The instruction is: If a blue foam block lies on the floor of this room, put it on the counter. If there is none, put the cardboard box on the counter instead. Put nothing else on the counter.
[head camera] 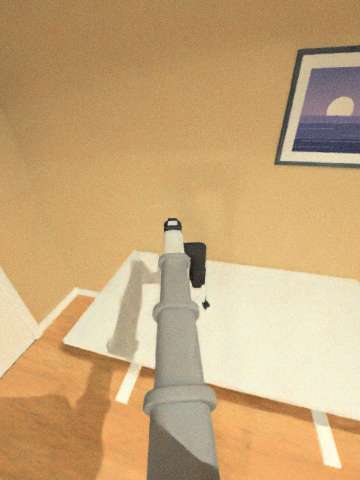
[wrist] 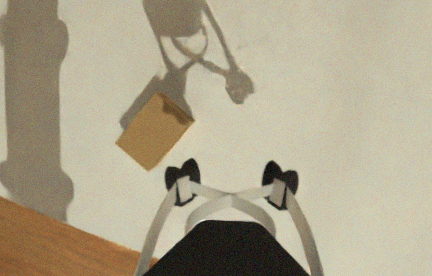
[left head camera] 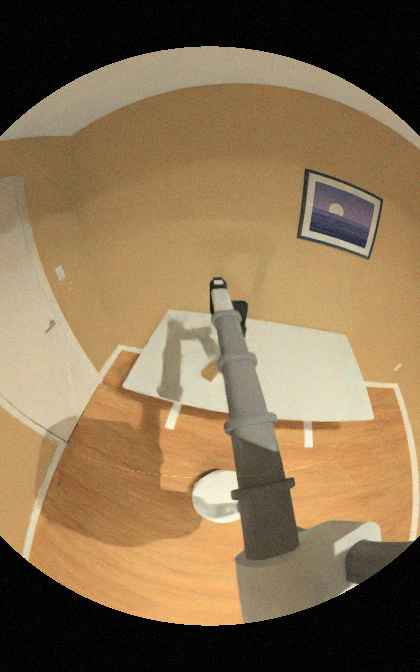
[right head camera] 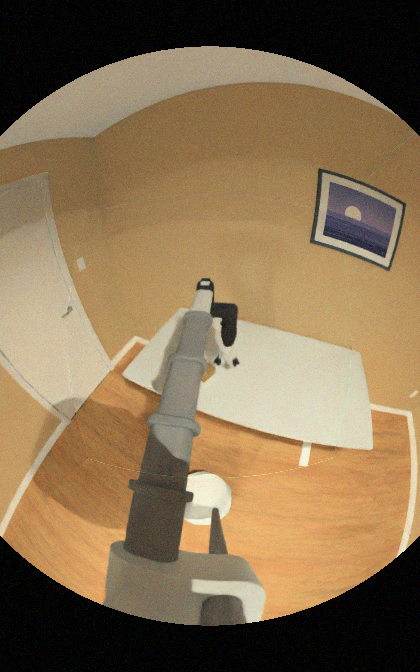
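The cardboard box, small and tan, lies on a white table top. It is turned at an angle. The arm partly covers it in the left and right head views. My gripper is open with nothing between its fingertips. It hangs above the white top; in the wrist view the box is ahead and to the left of the fingertips, apart from them. No blue foam block shows in these views. I cannot tell whether the white top is the counter.
A round white object is on the wooden floor under the arm. A door is at the left. A framed picture hangs on the wall behind the table.
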